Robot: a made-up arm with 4 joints.
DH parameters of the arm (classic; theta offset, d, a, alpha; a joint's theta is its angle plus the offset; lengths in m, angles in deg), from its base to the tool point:
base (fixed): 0 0.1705 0 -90
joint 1: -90 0.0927 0.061 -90
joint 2: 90 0.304 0.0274 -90
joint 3: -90 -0.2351 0.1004 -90
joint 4: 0 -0.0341 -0.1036 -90
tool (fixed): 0 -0.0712 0 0
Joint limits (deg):
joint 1: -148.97..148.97
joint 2: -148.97..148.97
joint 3: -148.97..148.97
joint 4: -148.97..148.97
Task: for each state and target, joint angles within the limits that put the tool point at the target. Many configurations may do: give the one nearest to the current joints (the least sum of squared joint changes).
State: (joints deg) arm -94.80 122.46 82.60 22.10
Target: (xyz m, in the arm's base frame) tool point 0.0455 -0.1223 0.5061
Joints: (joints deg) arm -82.48 105.26 91.33 -29.34
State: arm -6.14 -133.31 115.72 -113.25
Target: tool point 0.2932 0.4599 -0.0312
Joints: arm 24.85 -129.83 83.79 -133.20
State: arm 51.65 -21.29 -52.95 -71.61
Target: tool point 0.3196 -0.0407 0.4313
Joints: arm 10.43 23.19 -59.54 -58.09
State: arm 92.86 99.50 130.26 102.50
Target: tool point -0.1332 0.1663 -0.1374
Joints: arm 78.14 140.19 108.98 101.94
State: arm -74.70 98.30 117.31 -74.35
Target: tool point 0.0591 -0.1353 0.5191
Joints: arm -93.73 116.55 119.23 -49.54
